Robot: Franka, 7 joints.
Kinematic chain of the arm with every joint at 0, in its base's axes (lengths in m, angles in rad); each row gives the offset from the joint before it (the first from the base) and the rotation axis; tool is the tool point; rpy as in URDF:
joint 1: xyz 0 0 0.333 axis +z
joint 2: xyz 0 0 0 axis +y
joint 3: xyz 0 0 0.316 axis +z
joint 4: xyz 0.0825 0 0 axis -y
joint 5: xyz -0.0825 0 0.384 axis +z
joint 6: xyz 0 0 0 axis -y
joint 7: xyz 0.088 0 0 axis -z
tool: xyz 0 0 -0.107 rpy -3.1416 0 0
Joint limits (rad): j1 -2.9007..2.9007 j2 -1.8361..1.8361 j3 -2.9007..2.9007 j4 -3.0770..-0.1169 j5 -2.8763..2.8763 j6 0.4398..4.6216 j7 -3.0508..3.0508
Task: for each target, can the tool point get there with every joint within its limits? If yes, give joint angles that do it. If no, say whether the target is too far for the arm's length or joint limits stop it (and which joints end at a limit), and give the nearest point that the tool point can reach.
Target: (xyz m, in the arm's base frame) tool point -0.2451 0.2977 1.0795
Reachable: yes | joints -1.2896 -0.8780 -0.3745 -0.7325 -0.8133 2.3052 1.4394
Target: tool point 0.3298 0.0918 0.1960
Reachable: yes | joints -1.0966 -1.0680 2.0251 -2.7890 1.4868 2.9775 -1.2218
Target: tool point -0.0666 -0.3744 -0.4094
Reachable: no: joint limits stop it (at a limit: joint 2) | nearest point -0.0650 -0.3652 -0.3535 | short by 0.057 m
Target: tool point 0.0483 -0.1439 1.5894
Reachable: no: too far | nearest point 0.0327 -0.0975 1.1847 | short by 0.408 m
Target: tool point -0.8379 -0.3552 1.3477
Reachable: no: too far | nearest point -0.5274 -0.2236 0.9717 | short by 0.505 m
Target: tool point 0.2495 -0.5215 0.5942
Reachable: yes | joints 1.0735 -1.1391 -1.5000 -1.8397 -0.4791 4.2710 -1.4513
